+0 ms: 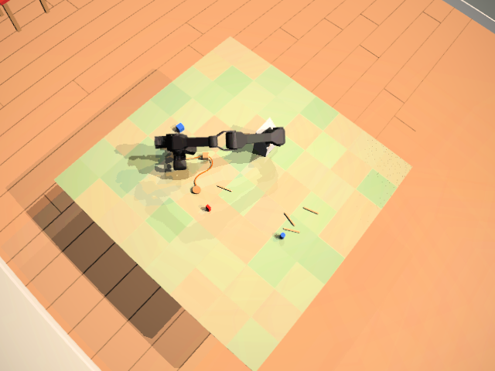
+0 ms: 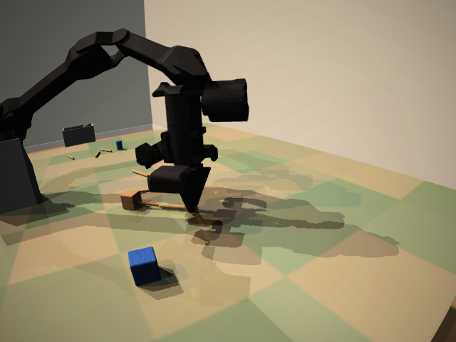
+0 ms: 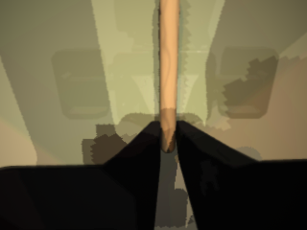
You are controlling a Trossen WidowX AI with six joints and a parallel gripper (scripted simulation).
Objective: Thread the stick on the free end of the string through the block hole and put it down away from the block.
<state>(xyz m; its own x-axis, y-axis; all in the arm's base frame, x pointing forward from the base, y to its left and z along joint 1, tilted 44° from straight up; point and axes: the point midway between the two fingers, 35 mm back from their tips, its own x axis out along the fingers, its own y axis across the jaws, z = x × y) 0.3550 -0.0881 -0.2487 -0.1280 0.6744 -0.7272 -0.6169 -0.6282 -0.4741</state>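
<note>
My gripper tip is 3 cm to the right of the thin wooden stick, 3 cm past it and 1 cm below it. From my gripper tip the other things lie so: round wooden button (18 cm to the left, 5 cm ahead, 1 cm above); blue cube (14 cm to the right, 11 cm behind, 2 cm above); wooden block (10 cm behind, 8 cm to the left, 1 cm above).
</note>
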